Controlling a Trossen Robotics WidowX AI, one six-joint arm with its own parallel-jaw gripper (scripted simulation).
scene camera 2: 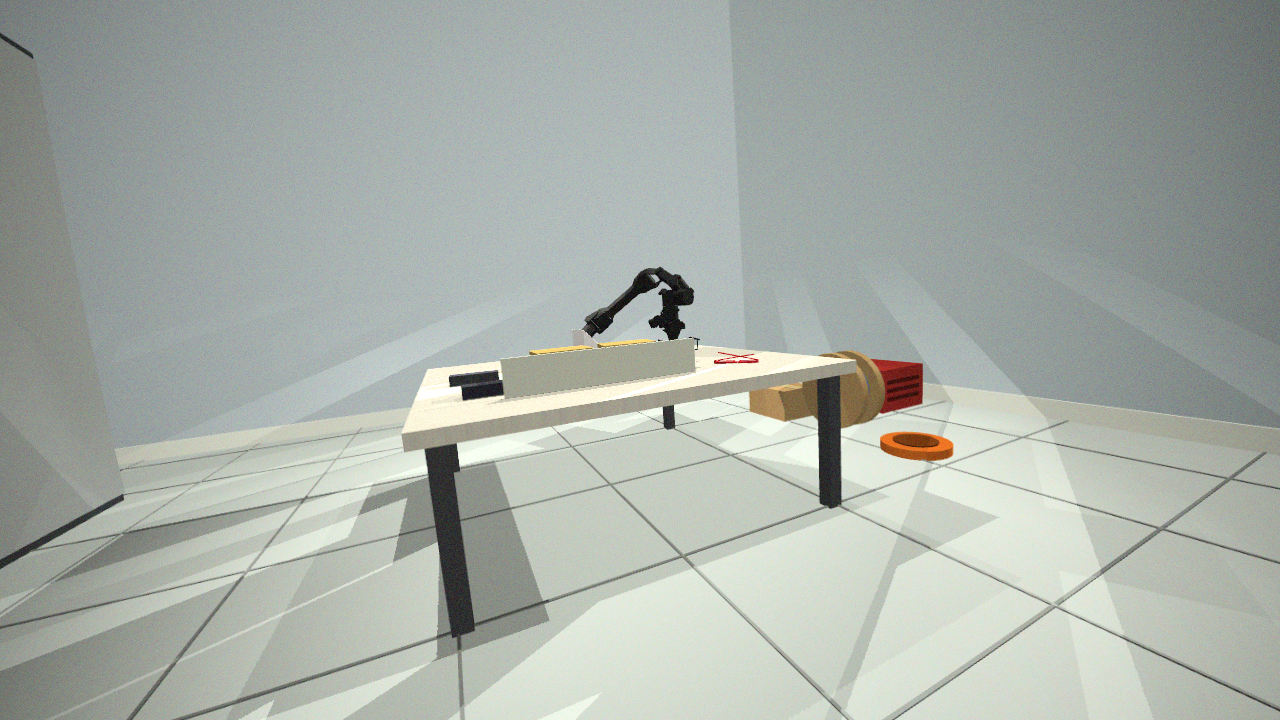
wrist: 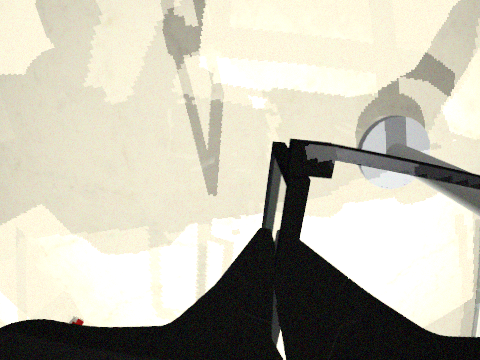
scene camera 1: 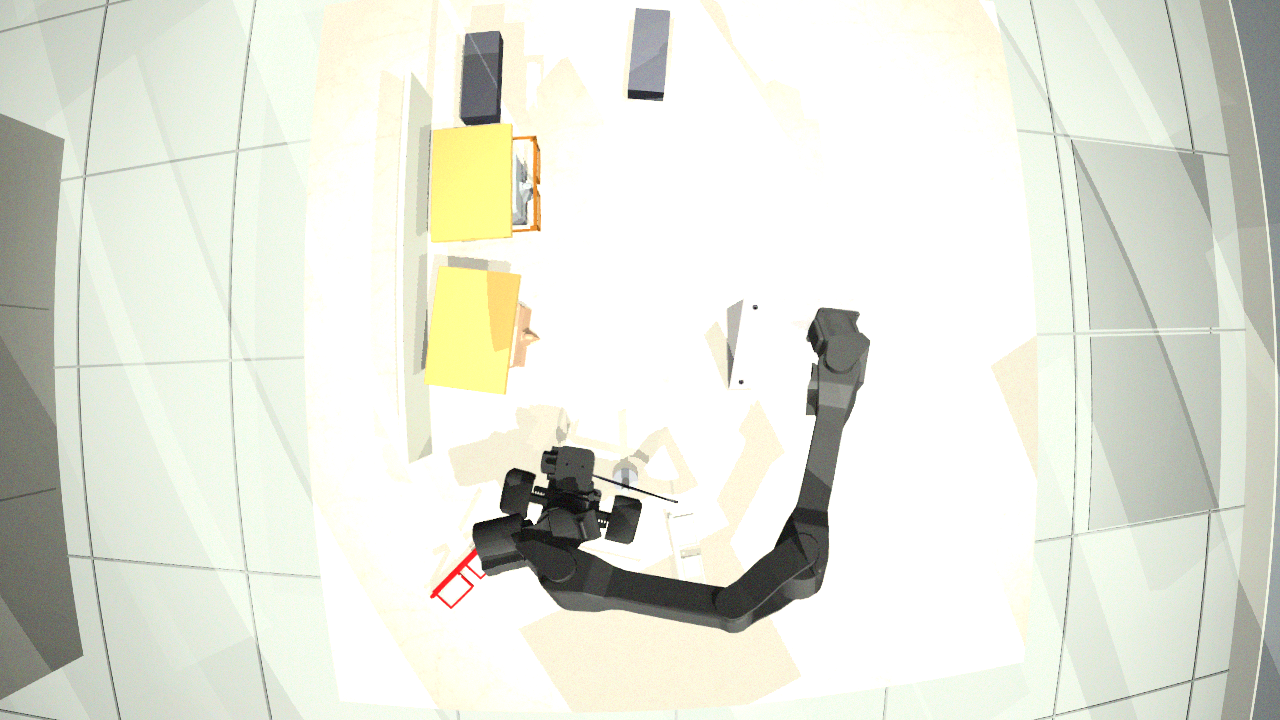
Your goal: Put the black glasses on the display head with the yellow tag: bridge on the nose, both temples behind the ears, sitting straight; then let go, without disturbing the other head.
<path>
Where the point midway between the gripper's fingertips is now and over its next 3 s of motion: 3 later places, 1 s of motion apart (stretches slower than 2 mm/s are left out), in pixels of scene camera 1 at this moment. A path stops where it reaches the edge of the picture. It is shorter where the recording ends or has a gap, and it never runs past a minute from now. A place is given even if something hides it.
The gripper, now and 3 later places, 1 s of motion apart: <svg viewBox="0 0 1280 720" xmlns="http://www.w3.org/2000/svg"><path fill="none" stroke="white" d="M576 493L574 496L570 491L610 339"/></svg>
</path>
